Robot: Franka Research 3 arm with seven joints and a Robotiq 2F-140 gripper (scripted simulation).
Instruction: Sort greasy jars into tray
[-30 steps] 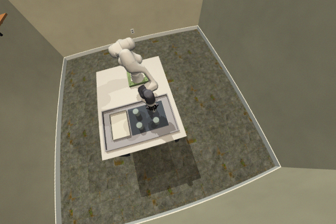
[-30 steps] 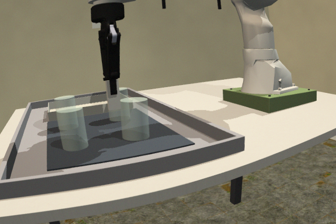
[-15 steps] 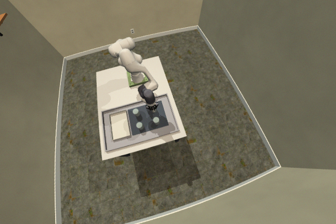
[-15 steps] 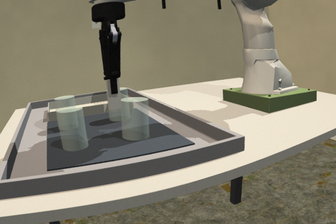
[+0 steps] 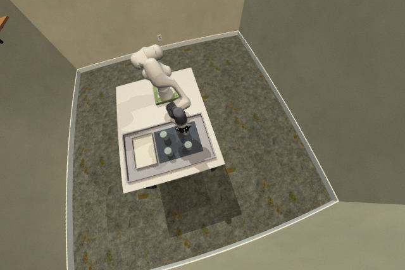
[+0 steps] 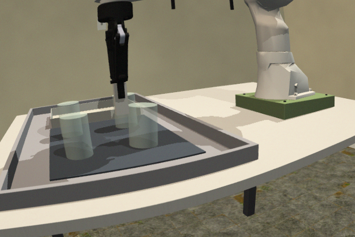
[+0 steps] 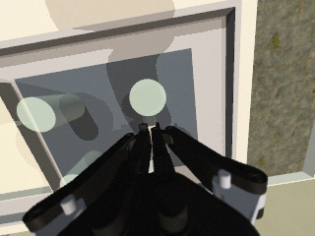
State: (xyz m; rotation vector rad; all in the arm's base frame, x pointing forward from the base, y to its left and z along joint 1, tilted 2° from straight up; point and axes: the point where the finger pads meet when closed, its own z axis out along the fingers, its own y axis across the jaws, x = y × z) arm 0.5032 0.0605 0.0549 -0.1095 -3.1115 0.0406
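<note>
Now: hand 11 cm above the dark mat, 9 cm to the left of it and 2 cm short of it. From my hand the other things lie so: cream tray (41 cm to the right, 10 cm below).
</note>
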